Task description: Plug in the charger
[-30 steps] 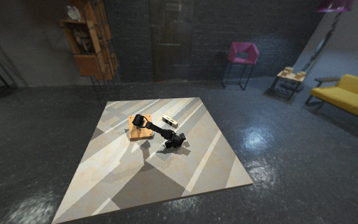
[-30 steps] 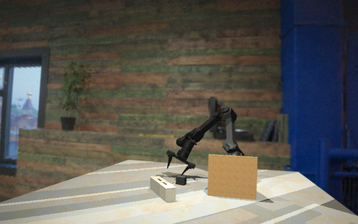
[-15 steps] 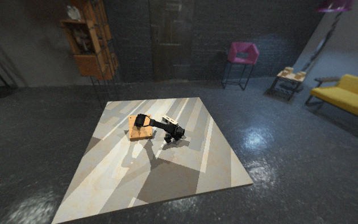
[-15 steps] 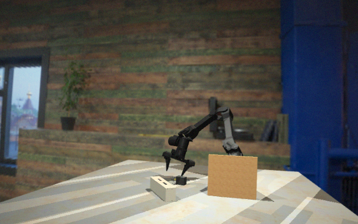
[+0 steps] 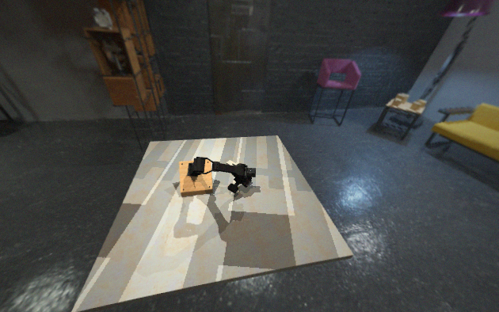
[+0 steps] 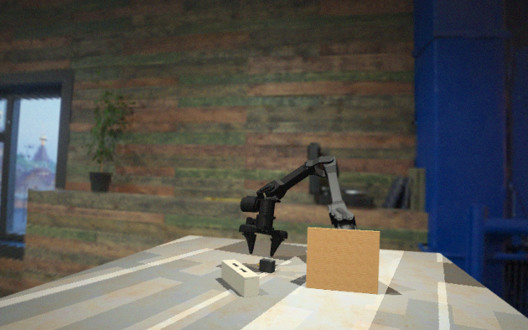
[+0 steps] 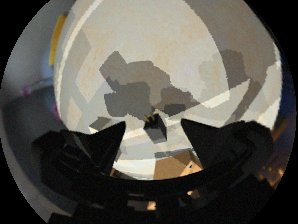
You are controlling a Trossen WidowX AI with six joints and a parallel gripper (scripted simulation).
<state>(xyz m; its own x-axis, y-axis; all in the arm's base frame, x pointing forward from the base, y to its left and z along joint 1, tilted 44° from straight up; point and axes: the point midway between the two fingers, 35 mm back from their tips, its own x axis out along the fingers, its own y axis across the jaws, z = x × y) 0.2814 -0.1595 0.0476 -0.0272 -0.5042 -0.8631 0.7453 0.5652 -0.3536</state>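
Now: the charger 10 mm behind my gripper tip, 20 mm to the left of it and 30 mm below it.
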